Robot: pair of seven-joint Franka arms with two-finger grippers.
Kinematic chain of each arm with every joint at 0, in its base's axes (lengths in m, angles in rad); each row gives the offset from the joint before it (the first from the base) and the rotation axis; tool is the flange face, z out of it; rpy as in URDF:
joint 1: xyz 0 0 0.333 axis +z
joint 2: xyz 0 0 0 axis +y
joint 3: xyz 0 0 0.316 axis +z
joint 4: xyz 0.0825 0 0 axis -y
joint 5: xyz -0.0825 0 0.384 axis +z
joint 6: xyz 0 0 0 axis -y
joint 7: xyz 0.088 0 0 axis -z
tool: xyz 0 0 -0.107 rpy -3.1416 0 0
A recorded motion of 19 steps. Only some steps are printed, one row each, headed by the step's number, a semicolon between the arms.
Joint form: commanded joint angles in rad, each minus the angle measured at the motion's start. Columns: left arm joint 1, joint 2, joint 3, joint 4, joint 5, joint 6, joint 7; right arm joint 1, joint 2, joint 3, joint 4, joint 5, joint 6, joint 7.
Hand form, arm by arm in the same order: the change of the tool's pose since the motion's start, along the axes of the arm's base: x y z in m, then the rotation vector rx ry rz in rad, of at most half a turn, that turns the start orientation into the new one. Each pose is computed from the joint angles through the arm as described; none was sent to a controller.
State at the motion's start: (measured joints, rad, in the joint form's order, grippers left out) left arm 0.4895 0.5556 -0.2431 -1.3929 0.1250 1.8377 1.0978; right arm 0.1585 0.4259 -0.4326 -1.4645 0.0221 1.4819 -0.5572
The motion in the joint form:
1: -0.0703 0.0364 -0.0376 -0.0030 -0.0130 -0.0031 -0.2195; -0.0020 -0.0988 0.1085 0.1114 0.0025 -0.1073 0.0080
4: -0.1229 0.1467 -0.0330 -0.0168 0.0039 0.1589 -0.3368; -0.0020 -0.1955 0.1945 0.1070 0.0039 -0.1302 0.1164
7: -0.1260 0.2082 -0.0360 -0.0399 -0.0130 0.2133 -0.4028; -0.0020 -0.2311 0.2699 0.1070 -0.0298 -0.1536 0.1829
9: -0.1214 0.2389 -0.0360 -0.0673 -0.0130 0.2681 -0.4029; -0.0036 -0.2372 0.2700 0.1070 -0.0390 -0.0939 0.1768
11: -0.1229 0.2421 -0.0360 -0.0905 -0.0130 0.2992 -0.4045; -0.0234 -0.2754 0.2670 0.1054 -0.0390 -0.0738 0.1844
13: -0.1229 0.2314 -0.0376 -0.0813 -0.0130 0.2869 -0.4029; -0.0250 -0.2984 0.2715 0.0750 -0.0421 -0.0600 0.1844
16: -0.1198 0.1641 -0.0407 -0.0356 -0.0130 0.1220 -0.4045; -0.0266 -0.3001 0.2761 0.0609 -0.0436 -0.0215 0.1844
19: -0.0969 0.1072 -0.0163 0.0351 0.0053 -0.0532 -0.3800; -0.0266 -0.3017 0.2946 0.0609 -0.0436 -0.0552 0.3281
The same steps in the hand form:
1: 0.0183 -0.0690 -0.0237 -0.0243 0.0387 0.1204; -0.0025 0.0596 0.0943 0.0543 -0.0959 0.0940
4: 0.0394 -0.1008 -0.0945 -0.0240 0.0030 0.1873; -0.0216 0.1017 0.1448 0.0646 -0.1642 0.0716
7: 0.0371 -0.1089 -0.1429 -0.0517 0.0356 0.2568; -0.0321 0.1358 0.1626 0.0386 -0.1725 0.0820
9: 0.0328 -0.1093 -0.1717 -0.0617 0.0377 0.2618; -0.0264 0.1337 0.1701 0.0292 -0.2374 0.0908
11: 0.0298 -0.1130 -0.1812 -0.0641 0.0328 0.2605; -0.0348 0.1189 0.1931 0.0268 -0.2945 0.0619
13: 0.0323 -0.1124 -0.1708 -0.0621 0.0252 0.2581; -0.0401 0.1188 0.1935 0.0280 -0.3005 0.0644
16: 0.0305 -0.1071 -0.1166 -0.0409 0.0789 0.2546; -0.0363 0.1200 0.1910 0.0265 -0.3264 0.0691
19: 0.0211 -0.0707 -0.0606 0.0052 0.1306 0.2671; -0.0404 0.1299 0.1891 -0.0022 -0.3003 -0.0546

